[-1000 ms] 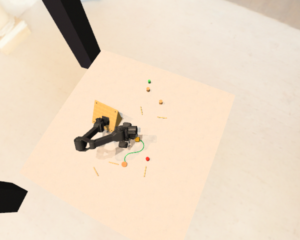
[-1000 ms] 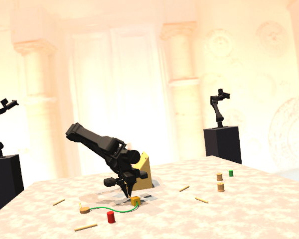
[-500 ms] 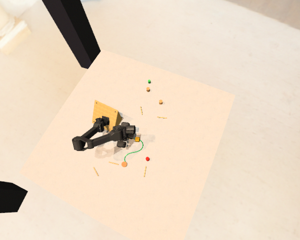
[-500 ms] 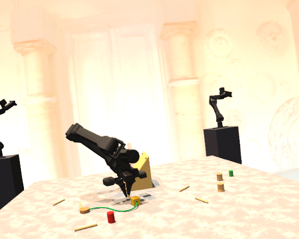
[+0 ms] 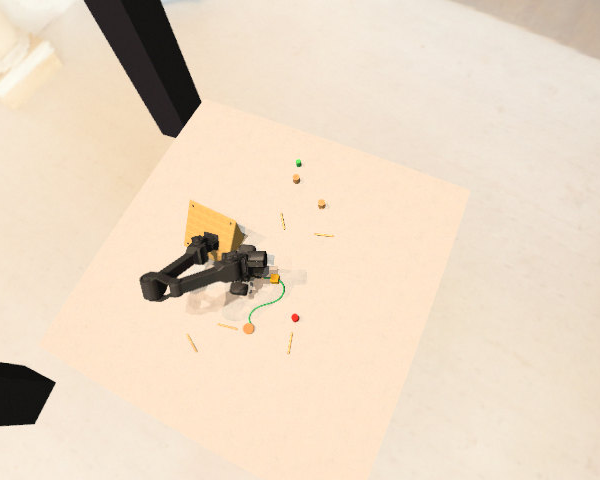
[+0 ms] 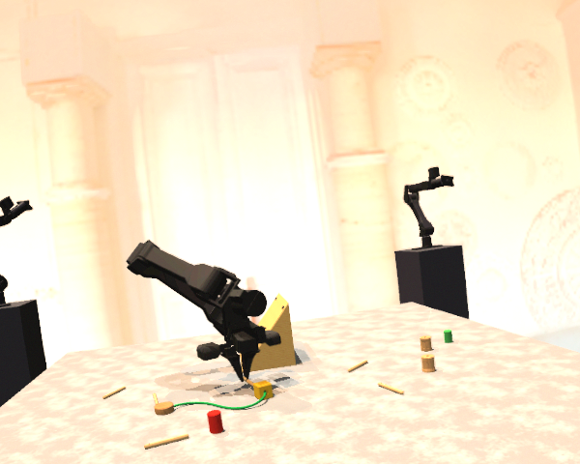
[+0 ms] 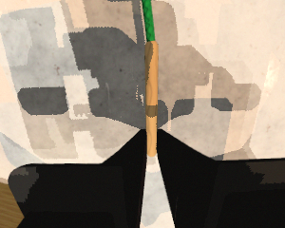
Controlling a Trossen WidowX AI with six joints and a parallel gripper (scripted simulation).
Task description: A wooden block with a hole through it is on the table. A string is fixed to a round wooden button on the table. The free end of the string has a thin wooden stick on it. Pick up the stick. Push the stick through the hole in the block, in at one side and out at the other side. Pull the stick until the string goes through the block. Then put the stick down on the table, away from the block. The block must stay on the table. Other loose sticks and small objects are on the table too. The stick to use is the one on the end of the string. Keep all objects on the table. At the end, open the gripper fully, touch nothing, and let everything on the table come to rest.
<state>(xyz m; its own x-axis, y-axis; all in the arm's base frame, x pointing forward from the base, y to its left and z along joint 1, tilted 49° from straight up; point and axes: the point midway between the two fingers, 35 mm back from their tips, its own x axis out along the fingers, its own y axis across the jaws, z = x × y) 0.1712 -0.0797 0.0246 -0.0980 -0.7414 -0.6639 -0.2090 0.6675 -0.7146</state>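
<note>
The yellow block is 10 cm ahead of my gripper tip, 2 cm to the left of it and 1 cm above it. Also, from my gripper tip: red cylinder 23 cm ahead, 9 cm to the right, 1 cm above; then round wooden button 18 cm to the right, 8 cm ahead; then thin wooden stick 4 cm ahead, 1 cm to the left, 1 cm above.
</note>
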